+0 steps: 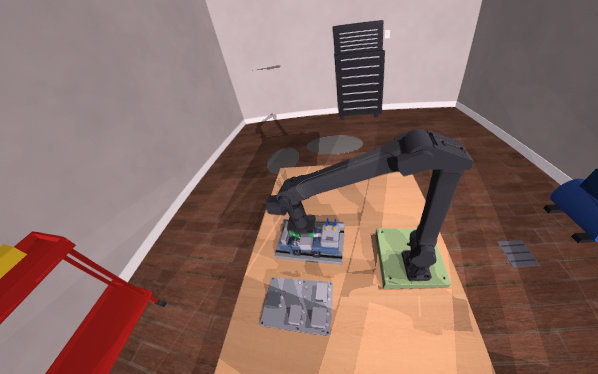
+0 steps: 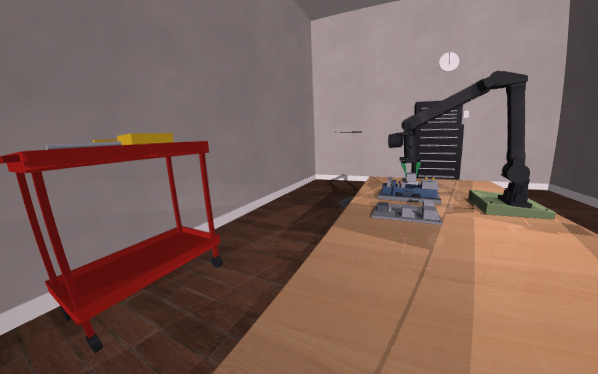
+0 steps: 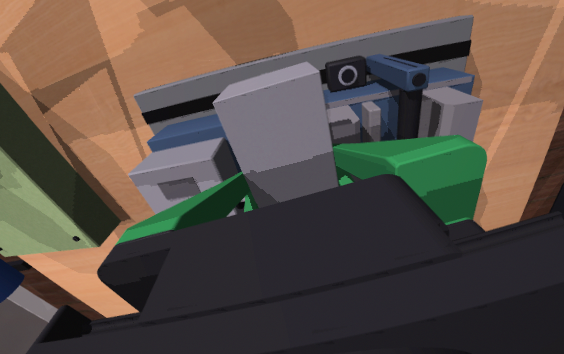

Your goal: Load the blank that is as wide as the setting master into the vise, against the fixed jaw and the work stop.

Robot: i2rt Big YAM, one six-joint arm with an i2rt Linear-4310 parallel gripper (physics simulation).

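Where they show: gripper, fingertip midpoint: (image 1: 307,237) (image 2: 411,176) (image 3: 291,166); arm's base, origin of the base link: (image 1: 415,265) (image 2: 513,202).
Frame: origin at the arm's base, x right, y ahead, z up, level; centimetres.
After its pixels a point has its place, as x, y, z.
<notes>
My gripper (image 1: 302,233) @[9.4, 42.1, 7.9] (image 2: 411,170) @[9.4, 42.1, 7.9] (image 3: 291,166) @[9.4, 42.1, 7.9] is shut on a grey rectangular blank (image 2: 411,177) @[4.6, 42.4, 8.4] (image 3: 277,115) @[5.8, 42.6, 9.9], with a green finger on each side. The blank hangs over the blue vise (image 1: 285,244) @[9.2, 52.3, 2.6] (image 2: 400,191) @[8.3, 46.9, 0.4] (image 3: 185,131) @[7.1, 33.7, 1.9], between the grey block (image 1: 330,237) @[10.5, 32.8, 6.0] (image 2: 430,185) @[8.0, 33.0, 4.2] (image 3: 180,172) @[8.8, 34.0, 5.8] at one end and the upright grey jaw pieces (image 3: 462,112) @[9.9, 52.6, 5.8] at the other. Whether its underside touches the vise or the work stop is hidden. A blue clamp handle (image 3: 397,72) @[6.9, 49.4, 4.7] stands beside it. Which piece is the setting master I cannot tell.
A grey plate (image 1: 277,318) @[-19.6, 52.1, -3.0] (image 2: 395,218) @[-22.8, 49.4, -3.2] with several blocks lies in front of the vise. The arm stands on a green base (image 1: 395,260) @[2.3, 7.4, 0.6] (image 2: 500,209) @[-7.2, 7.8, -1.3] (image 3: 45,215) @[11.3, 9.1, 0.9] to the right. A red cart (image 1: 95,325) (image 2: 115,154) stands left of the table.
</notes>
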